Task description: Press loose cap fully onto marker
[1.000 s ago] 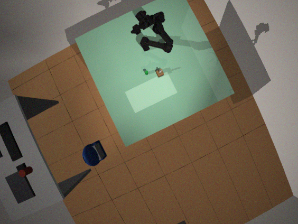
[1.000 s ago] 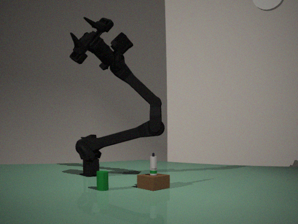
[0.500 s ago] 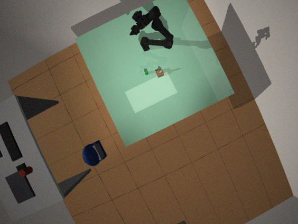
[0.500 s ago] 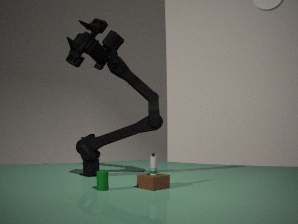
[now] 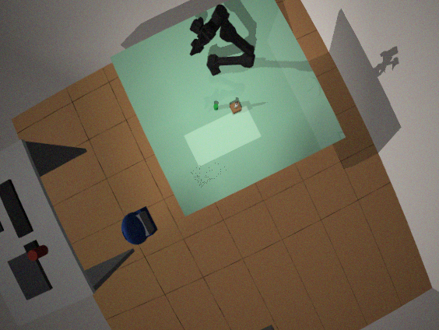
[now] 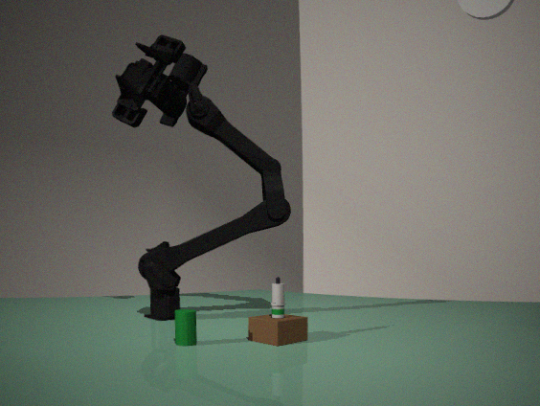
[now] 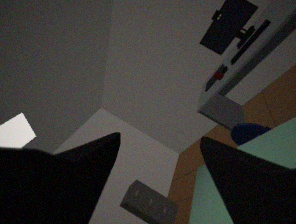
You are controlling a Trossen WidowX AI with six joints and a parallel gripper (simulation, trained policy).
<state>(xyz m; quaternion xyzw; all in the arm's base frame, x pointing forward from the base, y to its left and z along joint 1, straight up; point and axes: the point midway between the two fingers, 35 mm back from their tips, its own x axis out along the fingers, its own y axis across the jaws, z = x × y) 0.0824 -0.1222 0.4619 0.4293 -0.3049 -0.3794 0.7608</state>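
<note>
My gripper tip is 44 cm above the green cap, 15 cm short of it and 4 cm to the right of it. Also, from my gripper tip: brown holder block 45 cm below, 21 cm ahead, 16 cm to the left.
</note>
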